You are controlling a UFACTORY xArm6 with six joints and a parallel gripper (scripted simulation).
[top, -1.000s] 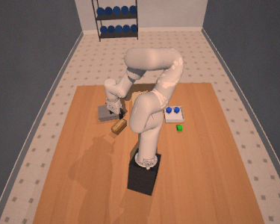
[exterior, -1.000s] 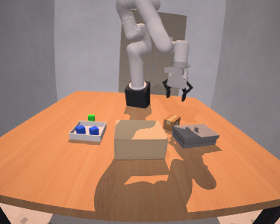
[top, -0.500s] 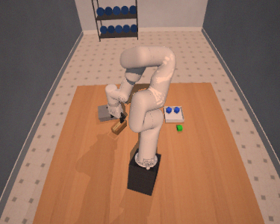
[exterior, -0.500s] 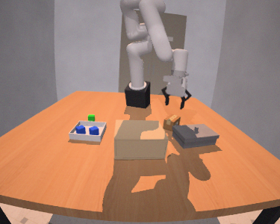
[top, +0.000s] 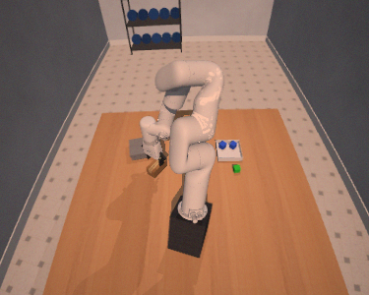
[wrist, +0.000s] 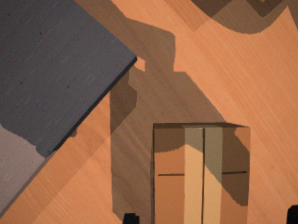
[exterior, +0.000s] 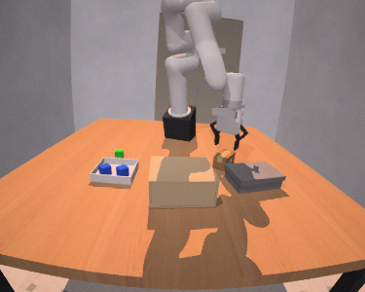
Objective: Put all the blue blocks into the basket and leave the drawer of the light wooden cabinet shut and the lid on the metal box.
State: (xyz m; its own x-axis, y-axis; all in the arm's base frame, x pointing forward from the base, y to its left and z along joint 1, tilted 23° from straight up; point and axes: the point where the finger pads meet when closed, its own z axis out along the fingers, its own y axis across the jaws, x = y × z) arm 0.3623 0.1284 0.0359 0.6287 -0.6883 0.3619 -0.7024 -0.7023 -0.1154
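The small brown box is 6 cm below my hand. Round my hand: grey metal box 16 cm ahead, 5 cm to the left, 7 cm below; then drawer 16 cm ahead, 23 cm to the right, 5 cm below; then red block 2 cm ahead, 2 cm to the right, 8 cm below.
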